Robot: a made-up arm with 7 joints.
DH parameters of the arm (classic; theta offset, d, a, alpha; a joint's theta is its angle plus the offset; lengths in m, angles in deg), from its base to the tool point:
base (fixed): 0 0 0 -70
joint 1: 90 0 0 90
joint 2: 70 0 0 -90
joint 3: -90 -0.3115 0.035 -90
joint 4: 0 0 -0.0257 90
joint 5: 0 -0.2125 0 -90
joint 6: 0 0 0 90
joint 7: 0 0 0 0
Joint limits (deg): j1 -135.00..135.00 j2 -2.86..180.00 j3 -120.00..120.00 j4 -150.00..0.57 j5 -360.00..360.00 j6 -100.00..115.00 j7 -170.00..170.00
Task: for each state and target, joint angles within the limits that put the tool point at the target. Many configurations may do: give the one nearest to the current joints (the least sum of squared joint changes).
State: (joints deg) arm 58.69 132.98 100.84 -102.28 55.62 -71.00 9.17
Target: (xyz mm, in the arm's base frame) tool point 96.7 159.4 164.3
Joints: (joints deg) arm 57.56 94.43 99.91 -141.15 55.62 -71.00 9.17
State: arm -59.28 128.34 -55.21 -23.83 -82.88 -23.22 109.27
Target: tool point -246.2 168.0 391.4
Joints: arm -61.89 176.09 -37.12 -56.42 -82.88 -23.22 109.27
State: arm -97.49 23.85 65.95 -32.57 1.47 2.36 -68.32
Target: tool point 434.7 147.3 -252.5
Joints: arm -53.27 14.16 74.30 -27.06 1.47 2.36 -68.32
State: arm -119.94 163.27 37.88 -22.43 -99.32 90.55 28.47
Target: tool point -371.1 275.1 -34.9
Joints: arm -135.00 144.62 40.91 -71.59 -99.32 90.55 28.47
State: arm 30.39 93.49 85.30 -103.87 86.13 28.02 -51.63
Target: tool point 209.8 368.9 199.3
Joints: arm 49.06 109.16 65.95 -68.94 86.13 28.02 -51.63
